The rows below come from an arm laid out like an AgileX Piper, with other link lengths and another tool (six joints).
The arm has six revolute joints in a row. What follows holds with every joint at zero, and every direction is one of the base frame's. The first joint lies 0.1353 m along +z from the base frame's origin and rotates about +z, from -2.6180 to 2.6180 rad. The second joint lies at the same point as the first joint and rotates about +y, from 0.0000 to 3.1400 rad. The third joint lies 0.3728 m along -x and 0.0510 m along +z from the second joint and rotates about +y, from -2.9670 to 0.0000 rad. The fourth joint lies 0.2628 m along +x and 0.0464 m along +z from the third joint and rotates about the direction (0.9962, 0, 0.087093), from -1.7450 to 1.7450 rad. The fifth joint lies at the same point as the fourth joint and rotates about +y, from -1.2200 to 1.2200 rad. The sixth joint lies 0.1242 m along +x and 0.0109 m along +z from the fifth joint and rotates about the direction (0.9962, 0, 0.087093), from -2.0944 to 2.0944 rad. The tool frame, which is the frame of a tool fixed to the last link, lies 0.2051 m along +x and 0.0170 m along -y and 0.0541 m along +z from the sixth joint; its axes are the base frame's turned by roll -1.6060, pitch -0.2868 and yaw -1.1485 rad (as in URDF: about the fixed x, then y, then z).
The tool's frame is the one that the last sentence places.
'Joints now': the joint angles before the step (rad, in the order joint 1, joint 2, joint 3, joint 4, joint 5, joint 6). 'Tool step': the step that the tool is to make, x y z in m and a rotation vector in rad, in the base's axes. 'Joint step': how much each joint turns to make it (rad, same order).
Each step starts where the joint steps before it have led.
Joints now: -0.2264, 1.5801, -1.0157, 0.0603, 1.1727, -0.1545
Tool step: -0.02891, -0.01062, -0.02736, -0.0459, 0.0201, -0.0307
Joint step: 0.0000, -0.0237, 0.1426, -0.0499, -0.1113, 0.0531
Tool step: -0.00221, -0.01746, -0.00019, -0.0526, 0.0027, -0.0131
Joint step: 0.0000, -0.0009, 0.0065, -0.0584, -0.0141, 0.0464
